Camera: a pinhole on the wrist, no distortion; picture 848 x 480 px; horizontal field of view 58.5 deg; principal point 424.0 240.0 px. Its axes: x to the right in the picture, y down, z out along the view. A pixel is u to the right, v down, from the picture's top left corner.
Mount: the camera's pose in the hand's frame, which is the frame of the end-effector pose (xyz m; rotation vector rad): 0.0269 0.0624 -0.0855 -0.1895 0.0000 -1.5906
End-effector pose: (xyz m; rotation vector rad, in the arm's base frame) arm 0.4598 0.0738 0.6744 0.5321 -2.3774 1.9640
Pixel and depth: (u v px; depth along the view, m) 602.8 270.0 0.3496
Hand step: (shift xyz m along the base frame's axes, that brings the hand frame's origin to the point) -0.0280 -0.2727 -0.0589
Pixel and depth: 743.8 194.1 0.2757
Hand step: 0.0073 -0.2069 -0.0145
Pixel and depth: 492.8 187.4 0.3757
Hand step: -0.0033 -0.2792 -0.1219
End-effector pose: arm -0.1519 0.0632 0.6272 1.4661 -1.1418 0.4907
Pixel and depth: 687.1 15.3 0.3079
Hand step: -0.0801 -0.2126 -0.0875
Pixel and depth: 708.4 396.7 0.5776
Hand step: 0.0210 -0.5461 0.0013
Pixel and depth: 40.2 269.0 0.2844
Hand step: -0.2221 -0.1584 0.1383
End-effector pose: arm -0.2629 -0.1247 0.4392 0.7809 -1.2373 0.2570
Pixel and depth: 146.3 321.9 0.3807
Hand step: -0.3010 -0.0260 0.2322
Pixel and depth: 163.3 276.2 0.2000
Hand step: -0.1437 0.0299 0.1283
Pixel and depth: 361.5 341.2 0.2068
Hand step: -0.1164 -0.0181 0.1258
